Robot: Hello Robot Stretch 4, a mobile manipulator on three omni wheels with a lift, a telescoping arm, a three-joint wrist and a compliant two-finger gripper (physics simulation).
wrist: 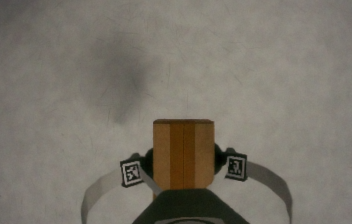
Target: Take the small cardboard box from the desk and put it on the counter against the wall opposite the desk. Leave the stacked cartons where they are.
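Frame: origin at the robot's base, x ahead, y left, z up, level; metres.
Seen in the pictures: hand, tool point: (183, 159).
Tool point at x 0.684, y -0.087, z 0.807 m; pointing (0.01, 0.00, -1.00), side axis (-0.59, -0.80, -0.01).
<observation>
A point is followed by its place in that frame.
The small cardboard box (183, 150) {x 0.696, y -0.097, z 0.834 m}, brown with a wide orange-brown tape stripe down its middle, shows low in the middle of the wrist view. My gripper (184, 159) {x 0.684, y -0.087, z 0.807 m} is shut on it, one dark fingertip pressed against its left side and one against its right side. The near end of the box is hidden behind the dark gripper body. The box is above a pale grey mottled surface. The stacked cartons and the counter against the opposite wall cannot be made out in this view.
A pale grey, finely scratched surface (280, 80) {x 0.660, y -0.279, z 0.692 m} fills the background below the box. A soft dark shadow lies on it, up and left of the box.
</observation>
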